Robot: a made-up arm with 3 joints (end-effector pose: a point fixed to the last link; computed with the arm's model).
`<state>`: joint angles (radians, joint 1 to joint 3).
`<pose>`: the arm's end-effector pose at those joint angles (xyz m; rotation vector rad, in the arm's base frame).
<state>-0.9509 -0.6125 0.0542</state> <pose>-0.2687 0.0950 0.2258 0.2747 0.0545 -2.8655</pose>
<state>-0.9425 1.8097 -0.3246</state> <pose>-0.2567 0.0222 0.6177 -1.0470 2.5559 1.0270</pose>
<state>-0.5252 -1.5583 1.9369</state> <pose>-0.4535 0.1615 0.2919 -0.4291 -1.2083 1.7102</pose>
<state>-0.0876 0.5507 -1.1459</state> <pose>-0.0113 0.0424 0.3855 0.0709 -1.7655 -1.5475</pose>
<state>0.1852 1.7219 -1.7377</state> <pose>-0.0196 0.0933 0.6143 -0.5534 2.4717 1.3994</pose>
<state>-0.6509 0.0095 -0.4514</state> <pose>-0.1526 0.0034 0.2976 0.1209 -0.9460 -2.3263</pose>
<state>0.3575 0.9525 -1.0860</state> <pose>0.0411 0.1227 0.4589 0.7527 -1.7594 -1.2972</pose>
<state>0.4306 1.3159 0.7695</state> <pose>0.0677 0.0942 0.5279 1.9247 0.1167 -0.7054</pose>
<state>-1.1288 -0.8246 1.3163</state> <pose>-0.3133 0.1714 0.1884 -1.2824 -0.7863 2.0213</pose>
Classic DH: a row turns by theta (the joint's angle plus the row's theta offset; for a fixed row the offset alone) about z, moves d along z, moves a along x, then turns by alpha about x. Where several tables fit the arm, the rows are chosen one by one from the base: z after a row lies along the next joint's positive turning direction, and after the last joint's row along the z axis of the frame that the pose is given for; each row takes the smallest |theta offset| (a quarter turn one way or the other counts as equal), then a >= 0, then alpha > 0; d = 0 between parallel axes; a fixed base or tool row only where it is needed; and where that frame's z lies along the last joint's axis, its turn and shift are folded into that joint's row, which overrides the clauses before.
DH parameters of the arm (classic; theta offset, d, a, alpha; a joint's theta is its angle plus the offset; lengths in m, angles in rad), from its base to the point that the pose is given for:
base (fixed): 0.3013 -0.6868 -0.1074 -0.1868
joint 1: -0.3063 1.1665 -0.0376 1.749
joint 2: 1.5148 0.1394 -0.1947 1.5708
joint 3: -1.5479 0.1522 -0.0145 -2.1185
tool (fixed): 2.8057 0.0345 0 0

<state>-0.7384 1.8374 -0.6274</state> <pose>-0.2163 0.0203 0.6257 -0.9280 2.4932 1.0448</pose>
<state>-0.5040 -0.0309 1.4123</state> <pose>-0.1490 -0.0169 0.2480 1.8894 0.7679 -2.1227</pose>
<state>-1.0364 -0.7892 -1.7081</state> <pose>-0.2549 0.1718 0.2128 -1.2490 -0.5730 -1.5767</pose>
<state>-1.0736 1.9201 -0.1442</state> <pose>-0.2953 0.0475 0.6242 -1.1178 2.6281 0.8354</pose>
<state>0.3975 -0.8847 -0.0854</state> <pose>-0.1959 -0.0032 0.2569 -0.4337 0.1303 -1.4509</pose>
